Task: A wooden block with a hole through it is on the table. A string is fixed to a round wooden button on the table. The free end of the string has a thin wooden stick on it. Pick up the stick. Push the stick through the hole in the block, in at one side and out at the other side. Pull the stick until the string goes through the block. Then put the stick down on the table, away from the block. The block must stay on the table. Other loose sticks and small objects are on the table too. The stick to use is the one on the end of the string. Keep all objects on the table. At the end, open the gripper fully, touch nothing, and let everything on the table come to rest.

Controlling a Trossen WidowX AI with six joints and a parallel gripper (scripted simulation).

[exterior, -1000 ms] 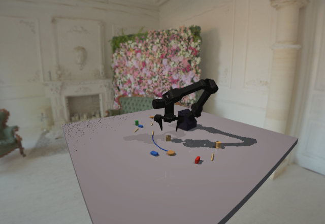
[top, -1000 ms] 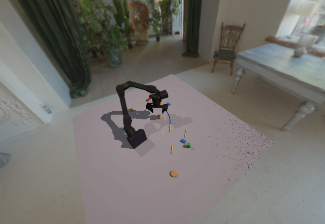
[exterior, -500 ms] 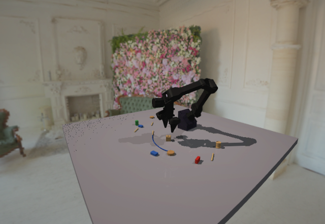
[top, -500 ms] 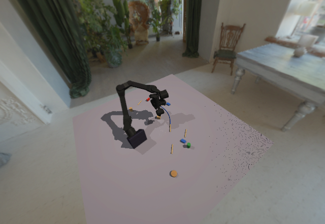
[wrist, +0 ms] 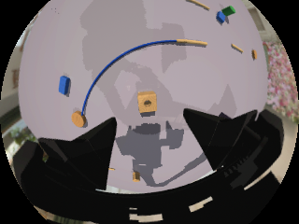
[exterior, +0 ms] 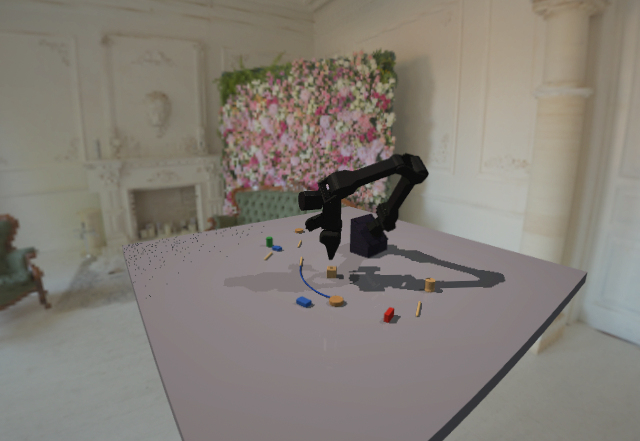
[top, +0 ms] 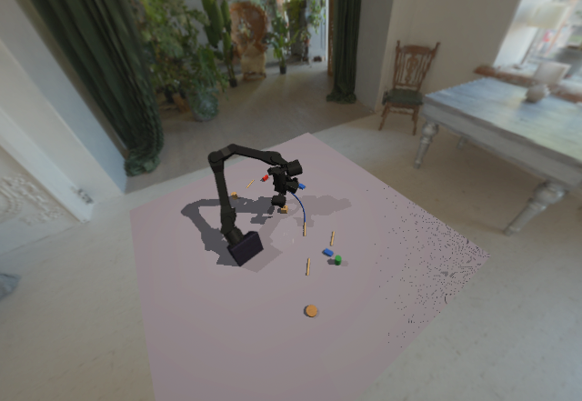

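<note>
My gripper tip is now 60 mm above the wooden block. Round my gripper tip: wooden cylinder: 190 mm behind, 250 mm to the left, 60 mm below; then red block: 30 mm ahead, 290 mm to the left, 60 mm below; then blue piece: 170 mm ahead, 100 mm to the left, 70 mm below.
</note>
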